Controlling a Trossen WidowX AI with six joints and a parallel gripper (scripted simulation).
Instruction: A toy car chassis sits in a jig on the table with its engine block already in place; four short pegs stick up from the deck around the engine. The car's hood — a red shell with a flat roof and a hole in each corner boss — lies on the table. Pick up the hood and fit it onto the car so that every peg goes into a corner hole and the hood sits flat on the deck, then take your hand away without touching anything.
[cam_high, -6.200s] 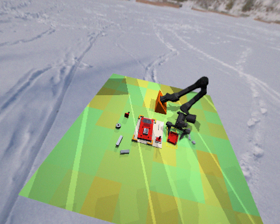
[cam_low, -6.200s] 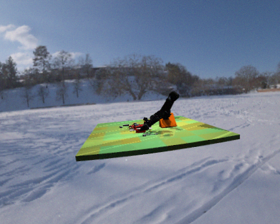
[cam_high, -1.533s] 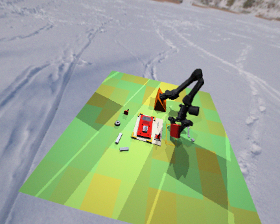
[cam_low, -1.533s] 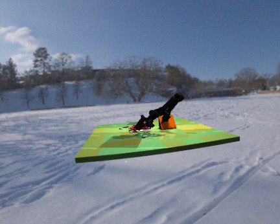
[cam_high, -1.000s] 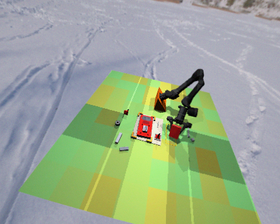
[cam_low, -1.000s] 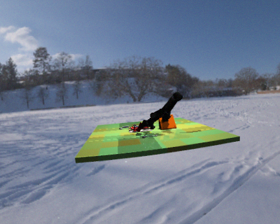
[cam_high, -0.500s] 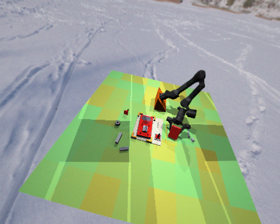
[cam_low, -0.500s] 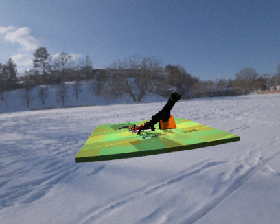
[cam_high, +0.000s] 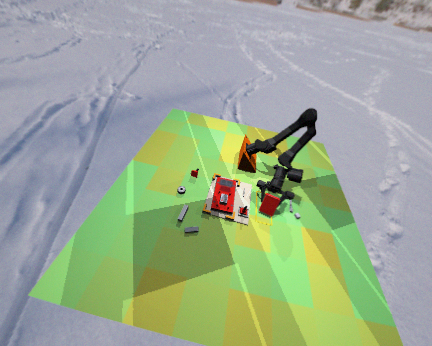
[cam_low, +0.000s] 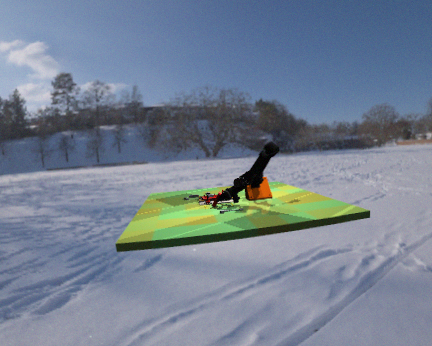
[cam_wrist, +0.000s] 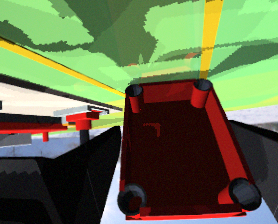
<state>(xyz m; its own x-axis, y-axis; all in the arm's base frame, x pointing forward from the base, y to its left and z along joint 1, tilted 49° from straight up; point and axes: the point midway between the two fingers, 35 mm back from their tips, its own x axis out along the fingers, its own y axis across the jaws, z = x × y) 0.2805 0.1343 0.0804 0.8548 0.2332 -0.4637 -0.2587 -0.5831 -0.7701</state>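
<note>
Now: gripper tip 1 cm below the red hood. The rest, counted from my gripper tip: white jig 21 cm to the right, 3 cm below, 1 cm behind; grey pin 14 cm to the left, 8 cm behind, 4 cm below; grey socket 12 cm to the right, 5 cm ahead, 1 cm below.
</note>
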